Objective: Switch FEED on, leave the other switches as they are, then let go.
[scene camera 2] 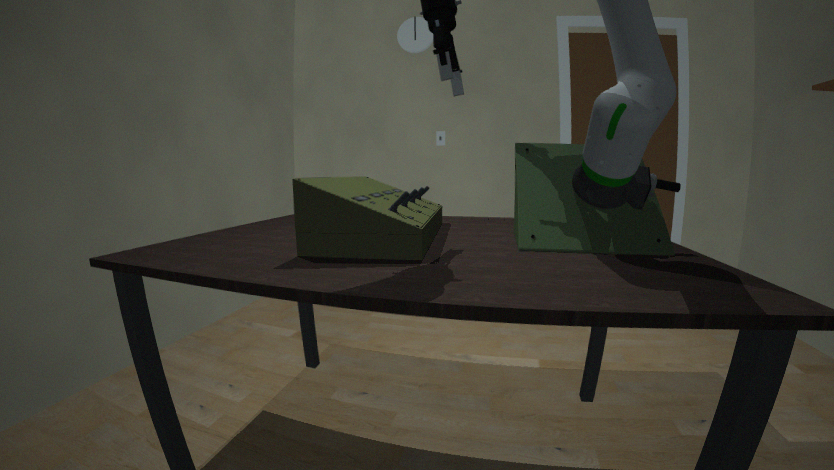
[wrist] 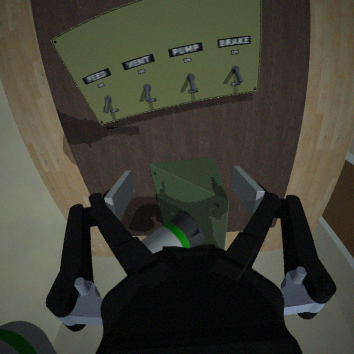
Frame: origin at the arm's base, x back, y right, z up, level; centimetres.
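Seen in the pictures: gripper, fingertip midpoint: [scene camera 2: 453, 87] [wrist: 182, 178]; arm's base at its link origin: [scene camera 2: 601, 185] [wrist: 189, 226].
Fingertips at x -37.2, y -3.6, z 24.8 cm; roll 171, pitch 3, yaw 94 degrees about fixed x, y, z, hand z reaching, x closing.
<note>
Offsets run from my fingertips to a thing's top centre. Level surfaces: height alone.
A yellow-green switch box [scene camera 2: 356, 233] [wrist: 200, 22] with a sloped top stands on the table. In the wrist view its labels run FEED, VENT, PUMP, BRAKE from left to right. The FEED switch @(dx -5.4, dy -21.6, dz -26.2 cm) [wrist: 107, 104] is the leftmost lever, with the VENT switch @(dx -8.2, dy -10.0, dz -26.2 cm) [wrist: 147, 93], the PUMP switch @(dx -11.0, dy +1.7, dz -26.2 cm) [wrist: 191, 82] and the BRAKE switch @(dx -13.9, dy +13.4, dz -26.2 cm) [wrist: 237, 75] beside it. All levers lean alike; ON marks show above them and small marks beside their lower ends. My gripper [scene camera 2: 452, 82] [wrist: 182, 178] is open and empty, high above the table, apart from the box and to its right in the scene view.
A dark wooden table @(dz -38.9 cm) [scene camera 2: 484, 286] [wrist: 200, 135] carries the box and a green sloped block [scene camera 2: 542, 204] [wrist: 190, 172]. The arm's grey base [scene camera 2: 606, 189] [wrist: 186, 230] is at that block, to the right of the switch box in the scene view. Walls and a door [scene camera 2: 665, 116] are behind.
</note>
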